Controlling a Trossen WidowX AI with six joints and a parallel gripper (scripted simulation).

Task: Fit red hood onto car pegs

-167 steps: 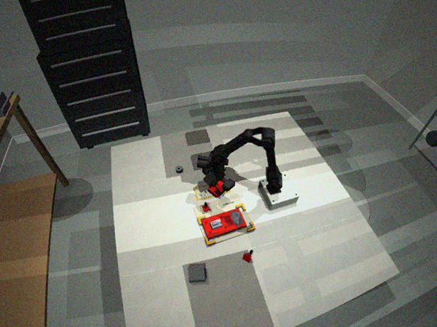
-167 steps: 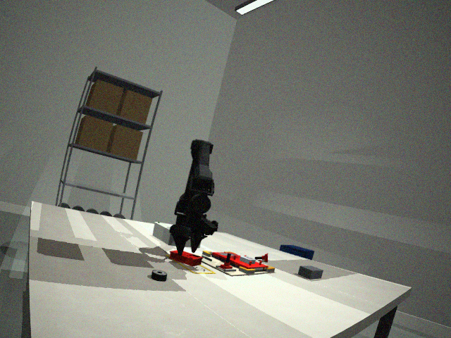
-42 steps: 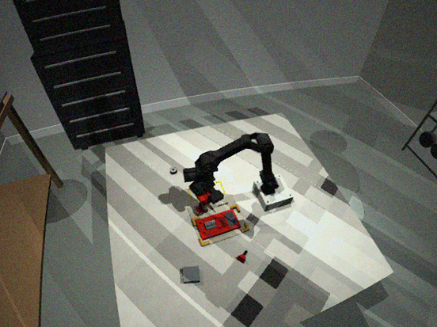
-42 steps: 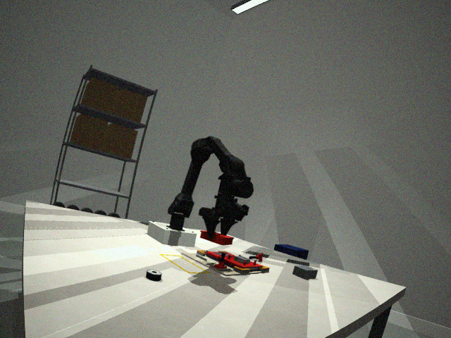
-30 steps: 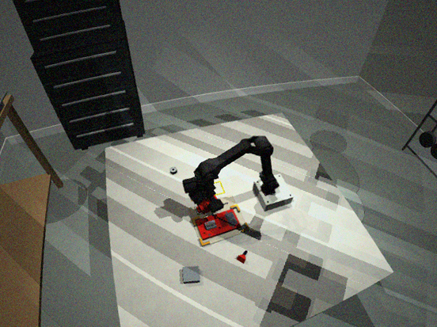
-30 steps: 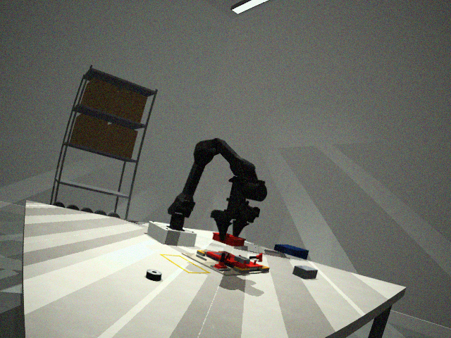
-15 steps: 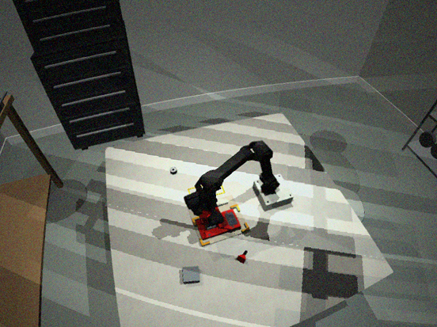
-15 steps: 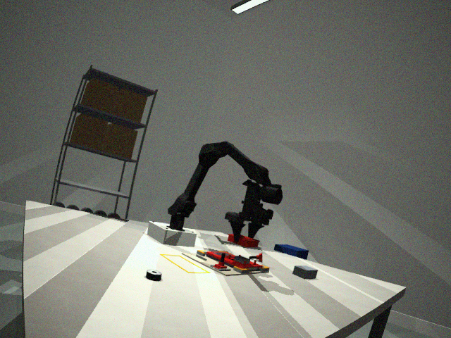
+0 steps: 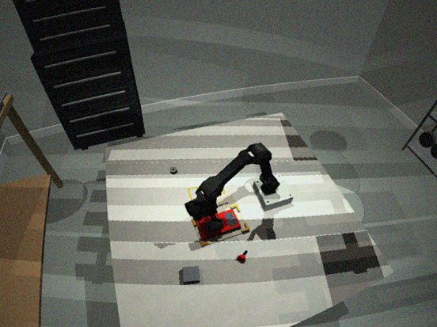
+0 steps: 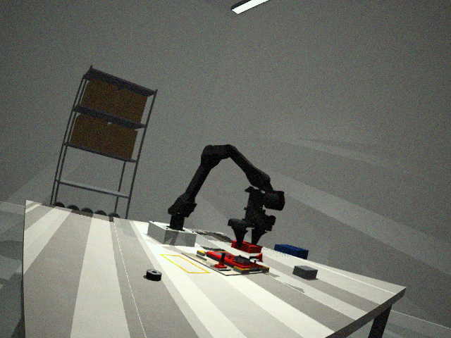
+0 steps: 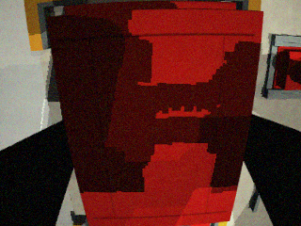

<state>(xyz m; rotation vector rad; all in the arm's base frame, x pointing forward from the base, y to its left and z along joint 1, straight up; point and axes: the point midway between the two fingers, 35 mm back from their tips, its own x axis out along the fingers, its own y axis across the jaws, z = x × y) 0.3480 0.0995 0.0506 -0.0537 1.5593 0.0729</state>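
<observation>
My gripper tip is now 6 cm above the grey engine block and 1 cm past it. Round my gripper tip: red hood 1 cm above; then black wheel 41 cm to the right, 10 cm ahead, 7 cm below.
</observation>
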